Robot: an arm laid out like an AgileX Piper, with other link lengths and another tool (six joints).
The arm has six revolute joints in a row. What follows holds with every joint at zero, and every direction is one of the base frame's.
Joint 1 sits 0.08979 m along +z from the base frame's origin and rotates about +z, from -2.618 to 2.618 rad.
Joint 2 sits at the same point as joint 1 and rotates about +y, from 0 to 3.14 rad.
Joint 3 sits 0.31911 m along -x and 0.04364 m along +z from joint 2 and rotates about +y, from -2.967 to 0 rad.
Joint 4 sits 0.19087 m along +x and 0.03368 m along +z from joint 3 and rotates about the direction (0.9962, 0, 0.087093), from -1.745 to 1.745 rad.
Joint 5 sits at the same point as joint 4 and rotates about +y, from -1.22 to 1.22 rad.
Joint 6 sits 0.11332 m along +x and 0.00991 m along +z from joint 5 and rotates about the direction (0.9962, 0, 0.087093), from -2.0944 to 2.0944 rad.
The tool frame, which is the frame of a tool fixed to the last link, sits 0.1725 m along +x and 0.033 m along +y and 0.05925 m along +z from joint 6; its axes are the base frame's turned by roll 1.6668, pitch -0.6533 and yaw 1.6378 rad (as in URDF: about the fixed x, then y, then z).
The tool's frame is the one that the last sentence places.
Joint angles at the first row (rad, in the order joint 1, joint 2, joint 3, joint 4, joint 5, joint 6):
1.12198, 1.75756, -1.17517, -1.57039, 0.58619, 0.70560
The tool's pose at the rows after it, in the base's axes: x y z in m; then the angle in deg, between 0 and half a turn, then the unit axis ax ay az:
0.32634 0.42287 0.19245 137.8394 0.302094 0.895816 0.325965
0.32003 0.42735 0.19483 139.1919 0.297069 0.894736 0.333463
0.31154 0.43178 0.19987 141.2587 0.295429 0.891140 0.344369
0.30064 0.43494 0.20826 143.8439 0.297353 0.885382 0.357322
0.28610 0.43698 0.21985 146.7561 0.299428 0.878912 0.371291
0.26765 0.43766 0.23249 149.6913 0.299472 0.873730 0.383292
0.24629 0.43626 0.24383 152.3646 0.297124 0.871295 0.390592
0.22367 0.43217 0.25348 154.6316 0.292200 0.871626 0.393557
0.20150 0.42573 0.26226 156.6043 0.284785 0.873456 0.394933
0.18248 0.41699 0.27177 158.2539 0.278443 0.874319 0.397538
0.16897 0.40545 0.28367 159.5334 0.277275 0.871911 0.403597
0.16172 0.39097 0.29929 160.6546 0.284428 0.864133 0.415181
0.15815 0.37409 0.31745 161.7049 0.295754 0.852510 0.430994
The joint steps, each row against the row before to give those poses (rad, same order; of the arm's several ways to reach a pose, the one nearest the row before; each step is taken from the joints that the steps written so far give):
0.00099, -0.00333, -0.00003, 0.00340, -0.01489, 0.00008
0.00100, -0.00840, 0.00005, 0.00792, -0.02584, 0.00017
0.00143, -0.01579, -0.00005, 0.02196, -0.03174, -0.00078
0.00436, -0.02565, 0.00005, 0.04441, -0.03120, -0.01160
0.01085, -0.03591, -0.00001, 0.07092, -0.02701, -0.03260
0.02127, -0.04301, 0.00000, 0.09765, -0.01461, -0.05945
0.03289, -0.04662, 0.00012, 0.11546, 0.00525, -0.08144
0.04072, -0.04918, 0.00066, 0.11525, 0.02365, -0.08888
0.04105, -0.05093, 0.00150, 0.10274, 0.03105, -0.08427
0.03627, -0.05199, 0.00167, 0.08098, 0.03393, -0.06656
0.02741, -0.05459, 0.00171, 0.05604, 0.03475, -0.04186
0.01538, -0.05907, 0.00163, 0.03538, 0.03179, -0.01553
0.00597, -0.06338, 0.00125, 0.02561, 0.02738, -0.00433

